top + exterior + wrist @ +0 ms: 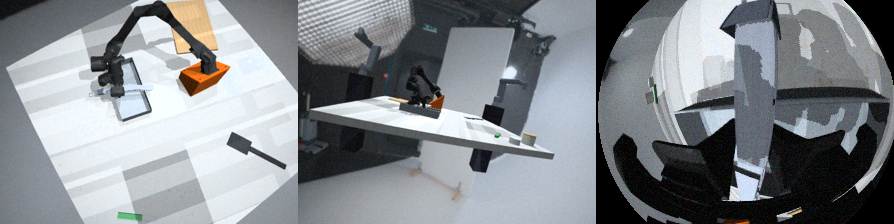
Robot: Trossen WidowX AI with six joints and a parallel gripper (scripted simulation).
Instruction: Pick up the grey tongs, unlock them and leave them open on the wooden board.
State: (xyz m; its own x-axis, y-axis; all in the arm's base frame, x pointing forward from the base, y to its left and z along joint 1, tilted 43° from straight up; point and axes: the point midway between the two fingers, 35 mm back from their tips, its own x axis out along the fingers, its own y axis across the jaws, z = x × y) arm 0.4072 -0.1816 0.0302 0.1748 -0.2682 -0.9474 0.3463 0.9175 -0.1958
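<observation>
Now: gripper tip 6 cm past the roasting tin and 2 cm to the left of it. The rest, counted from my gripper tip: dark spatula: 46 cm behind, 57 cm to the left, 3 cm below; wooden board: 57 cm behind, 20 cm to the right, 2 cm below; green-handled tool: 19 cm ahead, 55 cm to the left, 2 cm below.
</observation>
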